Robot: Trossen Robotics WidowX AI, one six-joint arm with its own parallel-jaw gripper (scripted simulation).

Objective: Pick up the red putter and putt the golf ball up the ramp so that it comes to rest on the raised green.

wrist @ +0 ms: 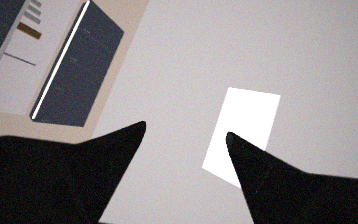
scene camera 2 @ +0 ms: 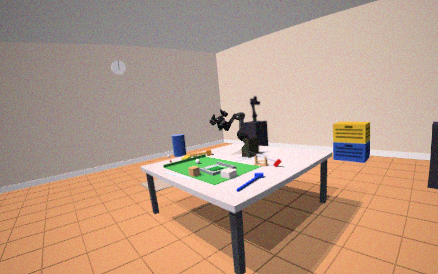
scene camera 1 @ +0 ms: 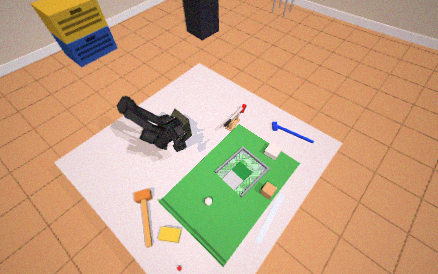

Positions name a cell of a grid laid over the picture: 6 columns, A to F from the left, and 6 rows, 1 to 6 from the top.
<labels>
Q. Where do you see a green mat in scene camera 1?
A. At D5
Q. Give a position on a green mat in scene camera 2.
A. C4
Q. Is my gripper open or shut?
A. Open.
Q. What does my gripper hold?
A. Nothing.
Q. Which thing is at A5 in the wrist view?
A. My gripper.
</labels>
